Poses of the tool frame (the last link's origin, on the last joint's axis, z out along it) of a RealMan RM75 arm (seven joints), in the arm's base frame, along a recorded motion.
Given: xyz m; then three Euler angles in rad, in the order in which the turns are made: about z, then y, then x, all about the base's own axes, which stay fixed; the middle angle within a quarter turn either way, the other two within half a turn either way.
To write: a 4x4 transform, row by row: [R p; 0 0 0 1], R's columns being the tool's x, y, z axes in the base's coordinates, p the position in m. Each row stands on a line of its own. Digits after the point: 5 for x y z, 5 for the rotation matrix.
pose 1, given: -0.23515, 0.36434, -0.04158, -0.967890, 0.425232, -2.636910
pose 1, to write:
0.51654, 0.75034, 0.41253, -0.23515
0.60789, -0.66065, 0.44047, 0.36434
0.60304, 0.02326, -0.79737, -0.04158
0, 0, 0, 1

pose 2, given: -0.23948, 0.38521, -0.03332, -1.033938, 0.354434, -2.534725
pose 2, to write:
0.47965, 0.80591, 0.34706, -0.23948
0.60465, -0.59020, 0.53485, 0.38521
0.63587, -0.04669, -0.77038, -0.03332
0, 0, 0, 1

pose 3, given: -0.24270, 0.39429, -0.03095, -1.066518, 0.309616, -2.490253
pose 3, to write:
0.46020, 0.83389, 0.30469, -0.24270
0.60703, -0.54598, 0.57743, 0.39429
0.64787, -0.08077, -0.75746, -0.03095
0, 0, 0, 1

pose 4, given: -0.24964, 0.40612, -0.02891, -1.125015, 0.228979, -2.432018
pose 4, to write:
0.41991, 0.87872, 0.22698, -0.24964
0.62074, -0.46053, 0.63451, 0.40612
0.66209, -0.12554, -0.73884, -0.02891
0, 0, 0, 1

